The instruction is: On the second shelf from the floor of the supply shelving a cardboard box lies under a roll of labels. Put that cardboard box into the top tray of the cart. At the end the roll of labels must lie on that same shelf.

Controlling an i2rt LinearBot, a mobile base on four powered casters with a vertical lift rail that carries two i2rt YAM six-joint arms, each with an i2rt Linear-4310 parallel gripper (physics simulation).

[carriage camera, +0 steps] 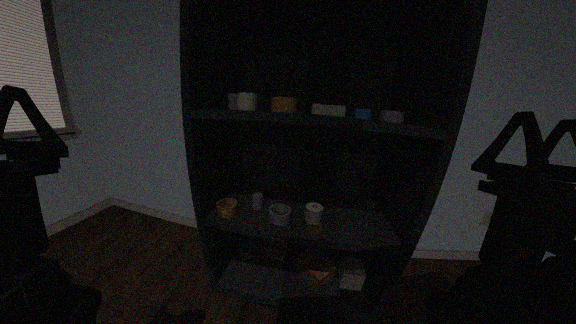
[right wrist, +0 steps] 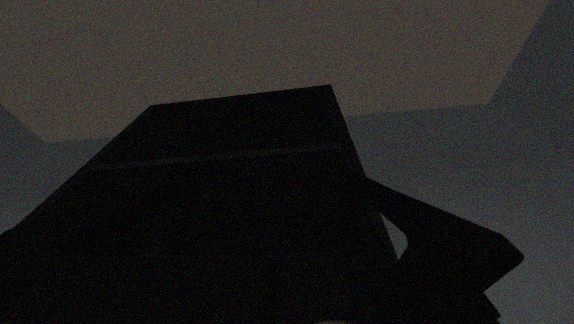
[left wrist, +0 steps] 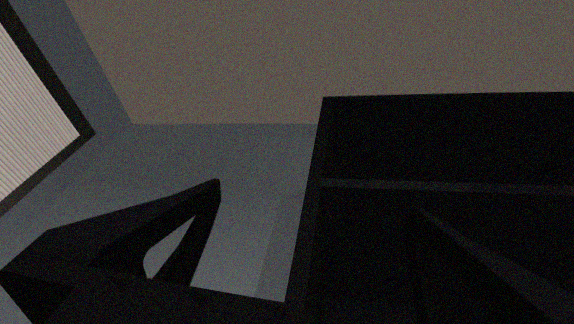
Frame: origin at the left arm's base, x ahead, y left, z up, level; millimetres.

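Seen in the pictures: left gripper, fingertip midpoint: [left wrist: 312,202]; right gripper, fingertip midpoint: [carriage camera: 548,115] [right wrist: 274,175].
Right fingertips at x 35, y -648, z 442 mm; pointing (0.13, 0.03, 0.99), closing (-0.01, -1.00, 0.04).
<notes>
A point is followed by its place in that frame.
The dark supply shelving [carriage camera: 420,131] @(z 396, x 326, y -750 mm) stands ahead in the carriage view. On its second shelf from the floor [carriage camera: 360,230] @(z -46, x 431, y -700 mm), a white roll of labels [carriage camera: 314,212] @(z 61, x 412, y -477 mm) stands upright on a small cardboard box [carriage camera: 313,229] @(z -19, x 412, y -483 mm), of which a dim brownish part shows below the roll. My left gripper [left wrist: 312,202] @(z 432, x 53, y 8 mm) is open and empty, raised before the shelving's upper part; one finger shows at the carriage view's left edge. My right gripper [carriage camera: 546,118] @(z 442, x 35, y -648 mm) [right wrist: 274,175] @(z 442, x 35, y -648 mm) is open and empty, raised at the right; its left finger is lost in the dark in the right wrist view. The cart does not show.
An orange roll [carriage camera: 227,207] @(z -42, x 575, y -94 mm), a small pale cylinder [carriage camera: 257,200] @(z 10, x 571, y -243 mm) and a grey roll [carriage camera: 280,214] @(z 6, x 466, y -352 mm) stand left of the labels. The shelf above holds several items, including a white box [carriage camera: 328,110] @(z 430, x 491, y -502 mm). An orange-brown box [carriage camera: 320,275] @(z -403, x 481, y -587 mm) and white box [carriage camera: 352,279] @(z -411, x 451, y -763 mm) are on the bottom shelf.
</notes>
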